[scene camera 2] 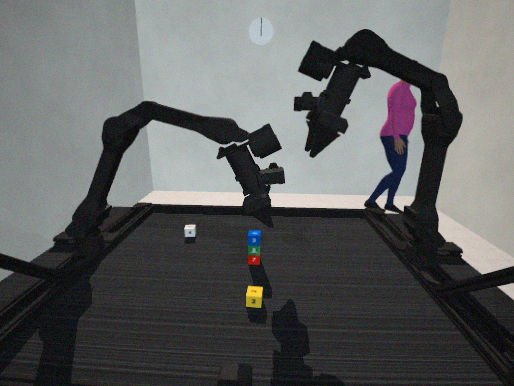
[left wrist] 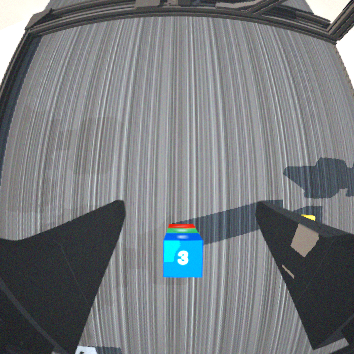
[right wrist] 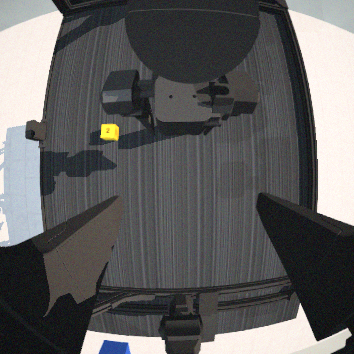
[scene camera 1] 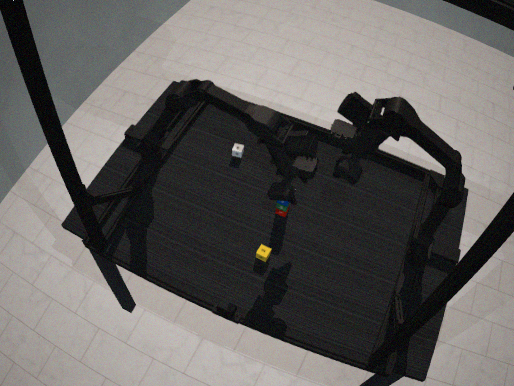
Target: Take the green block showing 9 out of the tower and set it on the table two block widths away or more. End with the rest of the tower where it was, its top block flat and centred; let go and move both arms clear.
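Frame: origin at the left arm's base, x right, y back, z down, level; metres.
Seen in the pictures: left gripper, fingertip midpoint: (scene camera 2: 271,220) (left wrist: 191,208) (right wrist: 178,132) (scene camera 1: 300,193); right gripper, fingertip midpoint: (scene camera 2: 308,154) (right wrist: 191,201); left arm's base at its link origin: (scene camera 2: 90,249) (scene camera 1: 151,157); right arm's base at its link origin: (scene camera 2: 419,259) (right wrist: 180,303) (scene camera 1: 415,259).
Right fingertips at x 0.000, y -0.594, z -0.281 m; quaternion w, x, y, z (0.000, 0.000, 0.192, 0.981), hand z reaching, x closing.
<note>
Pixels of each thing's middle, then the offset from my right fingertips to it.
- green block at the middle of its body: (left wrist: 181,244) (scene camera 2: 254,247) (scene camera 1: 283,203) dx -0.003, dy +0.128, dz +0.257 m
- yellow block at the middle of its body: (left wrist: 297,226) (scene camera 2: 254,296) (right wrist: 109,132) (scene camera 1: 263,253) dx +0.162, dy +0.119, dz +0.285 m
- white block at the middle of its body: (scene camera 1: 238,150) (scene camera 2: 190,230) dx -0.152, dy +0.347, dz +0.285 m
The tower stands upright: a blue block showing 3 (scene camera 1: 283,203) (scene camera 2: 254,238) (left wrist: 182,257) on top, a green block (scene camera 1: 282,208) (scene camera 2: 254,250) (left wrist: 182,231) in the middle, its digit too blurred to read, and a red block showing 7 (scene camera 1: 281,213) (scene camera 2: 254,260) (left wrist: 181,226) at the bottom. My left gripper (scene camera 2: 270,224) (left wrist: 191,208) is open and empty, above and close to the tower, with its fingers apart from the blocks. My right gripper (scene camera 2: 310,153) (right wrist: 191,201) is open and empty, high up at the right. The left arm hides the tower in the right wrist view.
A yellow block (scene camera 1: 263,253) (scene camera 2: 254,297) (left wrist: 309,217) (right wrist: 109,132) lies in front of the tower. A white block (scene camera 1: 238,150) (scene camera 2: 190,231) lies behind it to the left. Dark frame posts rise at the table's sides. A person (scene camera 2: 400,110) stands beyond the table.
</note>
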